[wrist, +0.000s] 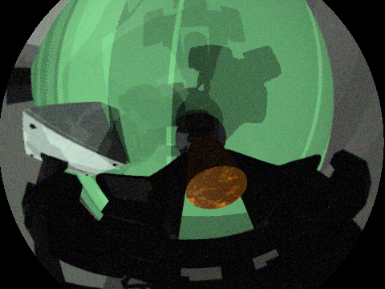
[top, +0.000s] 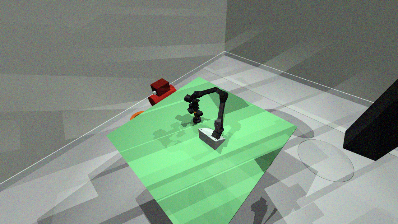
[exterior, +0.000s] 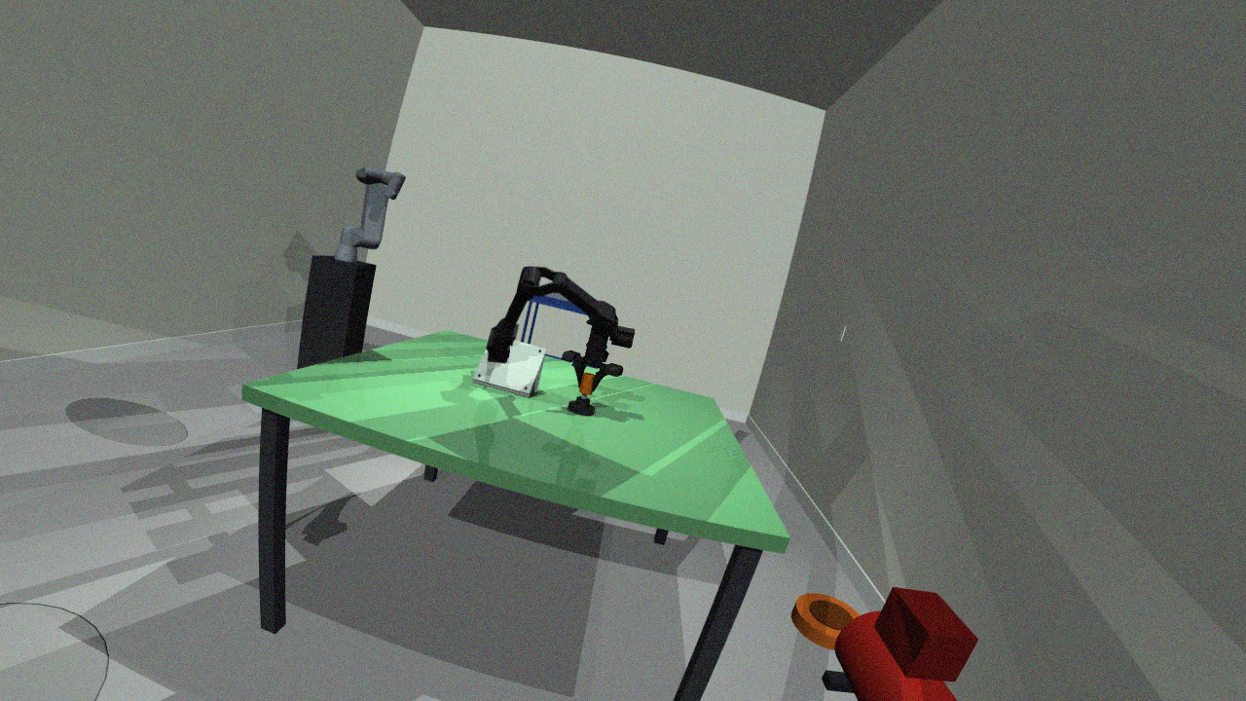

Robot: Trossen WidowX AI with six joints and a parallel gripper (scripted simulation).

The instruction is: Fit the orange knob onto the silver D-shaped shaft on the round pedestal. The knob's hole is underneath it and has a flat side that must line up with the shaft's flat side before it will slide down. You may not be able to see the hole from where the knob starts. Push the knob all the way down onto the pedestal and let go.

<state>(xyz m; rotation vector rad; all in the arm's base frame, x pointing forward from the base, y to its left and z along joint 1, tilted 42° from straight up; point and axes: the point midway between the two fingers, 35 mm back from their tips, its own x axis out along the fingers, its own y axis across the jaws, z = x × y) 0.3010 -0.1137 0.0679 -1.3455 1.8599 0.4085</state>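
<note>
Right now the orange knob is 3 cm above my gripper tip. From my gripper tip the other things lie so: dark round pedestal 4 cm below.
</note>
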